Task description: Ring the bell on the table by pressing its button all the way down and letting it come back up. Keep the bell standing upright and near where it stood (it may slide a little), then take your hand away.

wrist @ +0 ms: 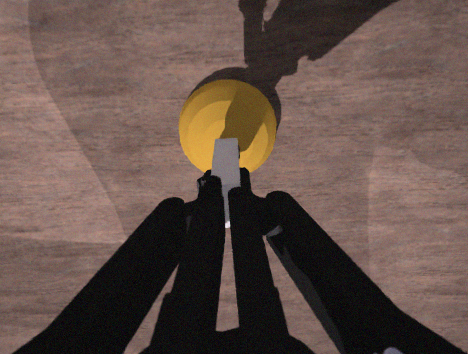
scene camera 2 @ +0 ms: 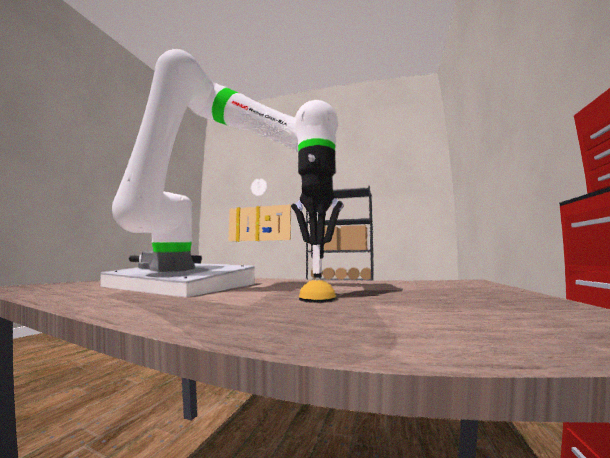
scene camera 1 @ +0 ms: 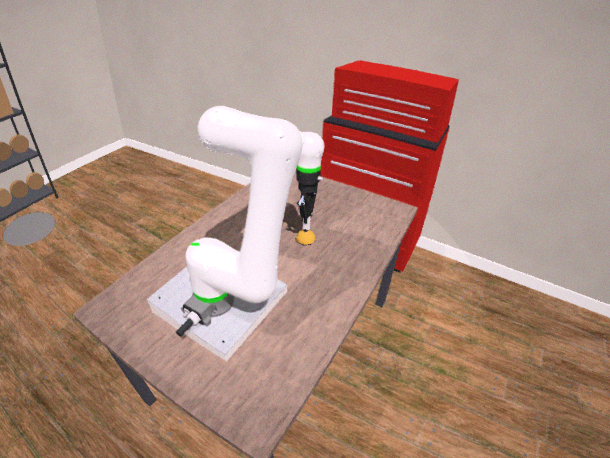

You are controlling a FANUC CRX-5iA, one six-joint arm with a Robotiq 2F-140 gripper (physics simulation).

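Places are measured from the arm's base along level axes (x ahead, y left, z up), in millimetres.
Pixels of known places: gripper, between the fingertips: [wrist: 227,156] [scene camera 2: 317,272] [scene camera 1: 306,228]; arm's base, origin of its link: [scene camera 2: 172,268] [scene camera 1: 212,299].
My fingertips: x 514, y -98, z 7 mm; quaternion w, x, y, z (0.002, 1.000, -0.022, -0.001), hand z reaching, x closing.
Ahead of a thing's pixels: the offset from my fingertips to its middle. Level surfaces: height alone.
The bell, a yellow dome @(0 mm ahead, 1 mm left, 32 mm down) [scene camera 1: 305,237] [scene camera 2: 317,291] [wrist: 200,125] on a thin dark base, stands upright on the table. My gripper [scene camera 1: 306,225] [scene camera 2: 316,270] [wrist: 227,156] is shut and empty, pointing straight down over the middle of the bell. In scene camera 2 a small dark button @(0 mm ahead, 1 mm left, 5 mm down) [scene camera 2: 317,276] shows between the fingertips and the top of the dome; the fingertips are at it or very close above it. In the wrist view the fingertips hide most of the button, and whether they touch it cannot be told.
The wooden table @(63 mm down) [scene camera 1: 310,320] [scene camera 2: 225,320] carries the arm's pale base plate [scene camera 1: 230,345] [scene camera 2: 145,285] on the arm's side of the bell. A red tool cabinet [scene camera 1: 385,165] [scene camera 2: 590,250] stands beyond one table end. A shelf rack [scene camera 2: 371,235] stands farther off by the wall.
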